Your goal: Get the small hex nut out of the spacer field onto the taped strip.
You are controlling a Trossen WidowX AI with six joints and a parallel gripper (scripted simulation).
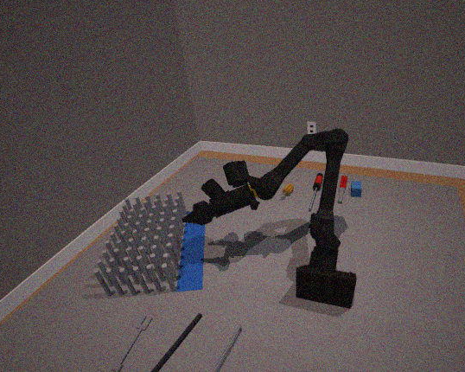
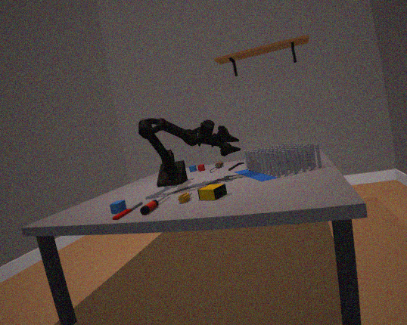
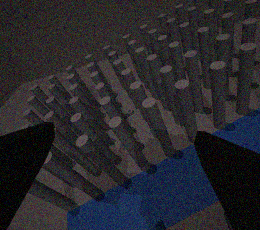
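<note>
My gripper tip is now 270 mm past the wooden-handled tool, 290 mm to the right of it and 150 mm above it. The rest, counted from my gripper tip: blue taped strip (50 mm ahead, 30 mm to the right, 160 mm below); thin forked pick (40 mm behind, 360 mm to the left, 160 mm below); yellow box (30 mm behind, 410 mm to the right, 140 mm below).
</note>
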